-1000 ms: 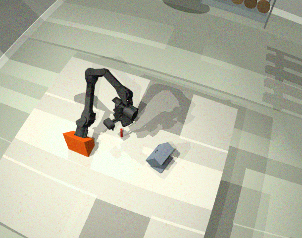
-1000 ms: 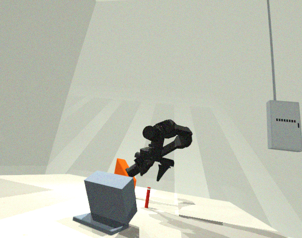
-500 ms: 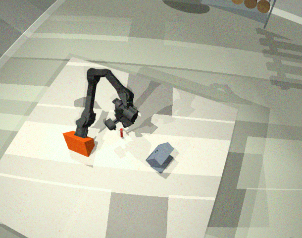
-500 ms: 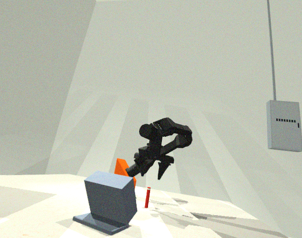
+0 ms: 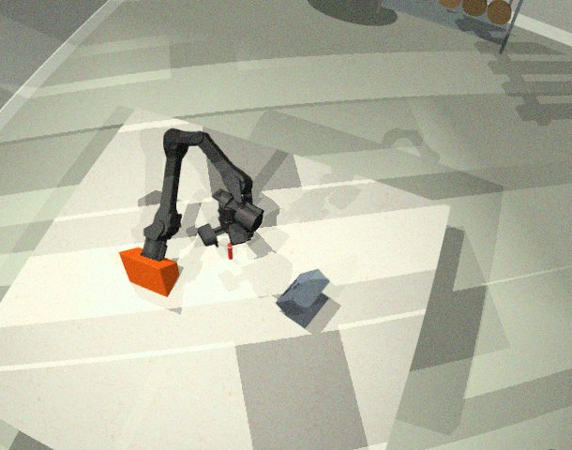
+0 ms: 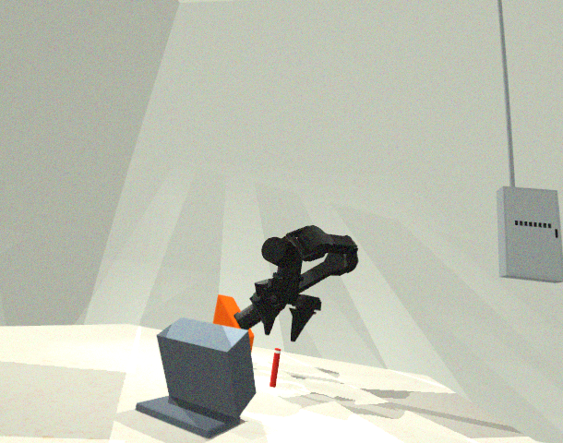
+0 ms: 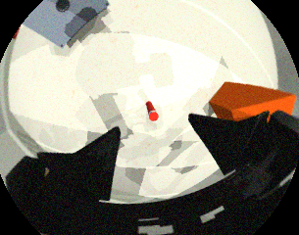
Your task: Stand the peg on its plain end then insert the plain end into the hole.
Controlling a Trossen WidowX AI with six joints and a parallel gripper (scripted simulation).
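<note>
Now: the red peg 5 cm below my gripper tip. Round my gripper tip: grey-blue panel block 25 cm ahead, 10 cm to the right, 3 cm below.
</note>
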